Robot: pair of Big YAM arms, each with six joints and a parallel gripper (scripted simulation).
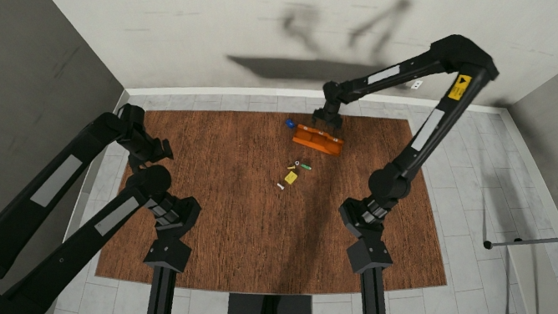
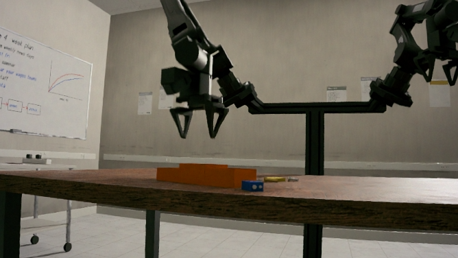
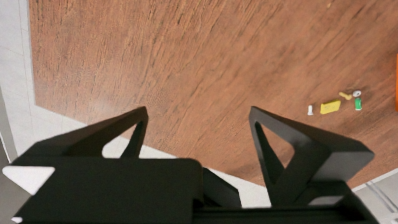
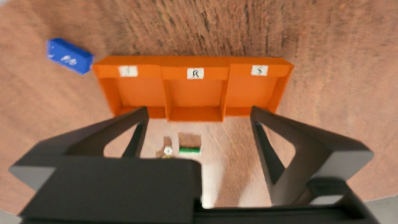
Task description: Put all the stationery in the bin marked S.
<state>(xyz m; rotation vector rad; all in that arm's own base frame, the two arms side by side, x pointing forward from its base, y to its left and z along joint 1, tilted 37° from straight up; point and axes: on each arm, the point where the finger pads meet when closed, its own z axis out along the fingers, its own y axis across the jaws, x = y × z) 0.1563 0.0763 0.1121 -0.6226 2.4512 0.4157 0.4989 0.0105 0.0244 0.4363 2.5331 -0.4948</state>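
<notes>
Right now my right hand is 220 mm past the yellow sticky-note pad, 160 mm to the right of it and 110 mm above it. The rest, counted from my right hand: blue block 160 mm to the left, 110 mm below, 90 mm ahead; then green cylinder 160 mm behind, 110 mm below, 80 mm to the left; then orange three-compartment bin 100 mm below, 20 mm behind, 10 mm to the left.
</notes>
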